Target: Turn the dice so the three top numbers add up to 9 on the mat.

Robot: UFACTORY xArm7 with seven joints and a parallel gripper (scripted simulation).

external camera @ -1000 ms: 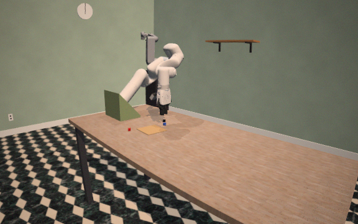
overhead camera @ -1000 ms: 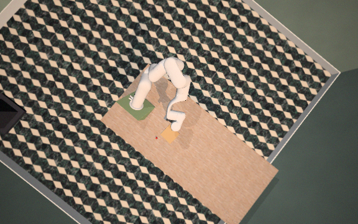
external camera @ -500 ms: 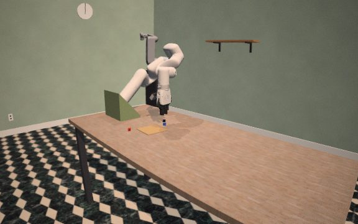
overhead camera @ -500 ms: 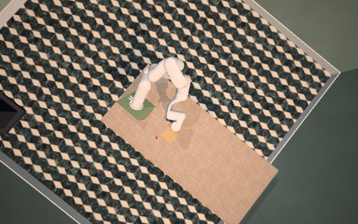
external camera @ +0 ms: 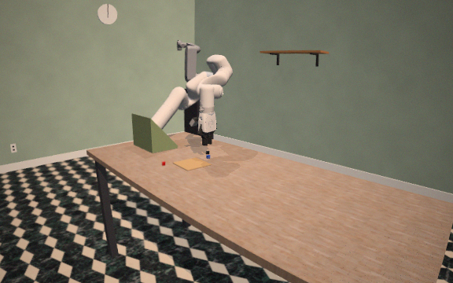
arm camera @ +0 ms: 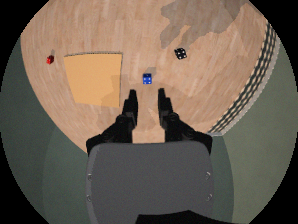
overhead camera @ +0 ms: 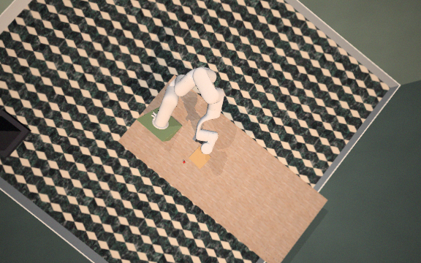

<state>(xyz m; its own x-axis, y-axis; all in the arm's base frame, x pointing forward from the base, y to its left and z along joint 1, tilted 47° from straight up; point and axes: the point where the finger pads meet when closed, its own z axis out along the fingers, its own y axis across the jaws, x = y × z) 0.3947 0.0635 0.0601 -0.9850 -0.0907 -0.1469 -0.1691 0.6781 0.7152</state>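
Now: the blue die 80 mm below my hand and 10 mm ahead of it. From my hand the other things lie so: black die (80 mm below, 50 mm to the left, 50 mm behind); tan mat (120 mm to the right, 90 mm below, 30 mm ahead); red die (240 mm to the right, 80 mm below, 60 mm behind).
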